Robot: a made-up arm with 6 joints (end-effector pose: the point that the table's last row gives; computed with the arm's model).
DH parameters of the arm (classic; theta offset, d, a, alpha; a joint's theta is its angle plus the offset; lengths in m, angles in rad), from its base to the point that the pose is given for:
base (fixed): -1.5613 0 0.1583 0
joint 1: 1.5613 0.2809 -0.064 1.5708
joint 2: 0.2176 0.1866 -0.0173 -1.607
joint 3: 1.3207 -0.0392 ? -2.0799
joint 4: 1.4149 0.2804 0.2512 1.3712
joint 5: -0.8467 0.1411 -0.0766 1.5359
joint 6: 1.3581 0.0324 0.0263 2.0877
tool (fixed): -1.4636 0.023 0 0
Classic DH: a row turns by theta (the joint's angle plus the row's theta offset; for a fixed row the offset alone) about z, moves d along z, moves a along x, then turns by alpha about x.
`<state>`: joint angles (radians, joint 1 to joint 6).
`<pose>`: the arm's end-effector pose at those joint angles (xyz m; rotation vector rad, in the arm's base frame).
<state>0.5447 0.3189 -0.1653 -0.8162 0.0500 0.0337</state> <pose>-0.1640 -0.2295 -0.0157 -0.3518 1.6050 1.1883</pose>
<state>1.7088 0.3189 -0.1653 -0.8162 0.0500 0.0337</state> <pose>0.0014 -0.3385 -0.0157 -1.4006 1.3662 2.0085</pose>
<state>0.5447 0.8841 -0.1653 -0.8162 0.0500 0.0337</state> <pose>-0.0130 -0.1380 -0.0309 -0.4110 1.0007 1.2073</pose>
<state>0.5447 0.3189 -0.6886 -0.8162 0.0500 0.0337</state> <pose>-0.1046 -0.0918 0.0533 0.2306 1.5200 1.0469</pose>
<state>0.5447 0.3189 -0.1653 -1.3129 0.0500 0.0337</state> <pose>-0.2557 -0.2944 0.0388 -0.5425 1.3575 1.6850</pose>
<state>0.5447 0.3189 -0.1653 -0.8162 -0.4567 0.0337</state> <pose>-0.1665 -0.2132 -0.0384 -0.0318 1.1547 1.2906</pose>
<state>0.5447 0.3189 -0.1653 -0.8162 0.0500 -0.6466</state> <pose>-0.1422 -0.2316 -0.0174 0.3411 1.9150 0.8954</pose>
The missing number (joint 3, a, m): -0.1475
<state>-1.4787 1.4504 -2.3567 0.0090 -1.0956 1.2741</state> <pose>-0.0822 -0.5300 0.5292 1.5656 -0.8613 -1.6050</pose>
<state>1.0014 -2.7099 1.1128 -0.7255 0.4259 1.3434</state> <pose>0.3416 -0.3162 0.5850 -0.8626 -0.3459 -1.3273</pose>
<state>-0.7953 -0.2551 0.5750 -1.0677 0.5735 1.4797</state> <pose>-0.4636 -0.0346 0.1899 -1.1782 1.2448 1.9901</pose>
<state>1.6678 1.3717 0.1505 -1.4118 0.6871 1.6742</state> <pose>0.1535 -0.1508 -0.0822 2.1206 2.1730 -0.6367</pose>
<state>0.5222 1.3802 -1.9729 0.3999 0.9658 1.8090</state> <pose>0.2728 -0.0732 0.3470 0.2490 0.4035 1.9871</pose>
